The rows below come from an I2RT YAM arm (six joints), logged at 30 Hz.
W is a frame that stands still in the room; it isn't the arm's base.
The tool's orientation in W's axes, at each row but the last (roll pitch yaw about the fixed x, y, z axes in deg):
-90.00 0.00 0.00
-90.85 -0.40 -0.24
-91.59 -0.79 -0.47
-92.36 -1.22 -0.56
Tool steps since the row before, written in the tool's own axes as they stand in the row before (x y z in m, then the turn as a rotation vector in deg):
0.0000 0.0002 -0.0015 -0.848 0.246 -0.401
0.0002 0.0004 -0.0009 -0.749 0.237 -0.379
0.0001 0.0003 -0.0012 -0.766 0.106 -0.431
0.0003 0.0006 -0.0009 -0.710 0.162 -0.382
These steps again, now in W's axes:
0.0000 -0.0015 -0.0002 -0.848 -0.401 -0.246
0.0002 -0.0009 -0.0004 -0.749 -0.379 -0.237
0.0001 -0.0012 -0.0003 -0.768 -0.427 -0.105
0.0003 -0.0009 -0.0006 -0.710 -0.381 -0.161

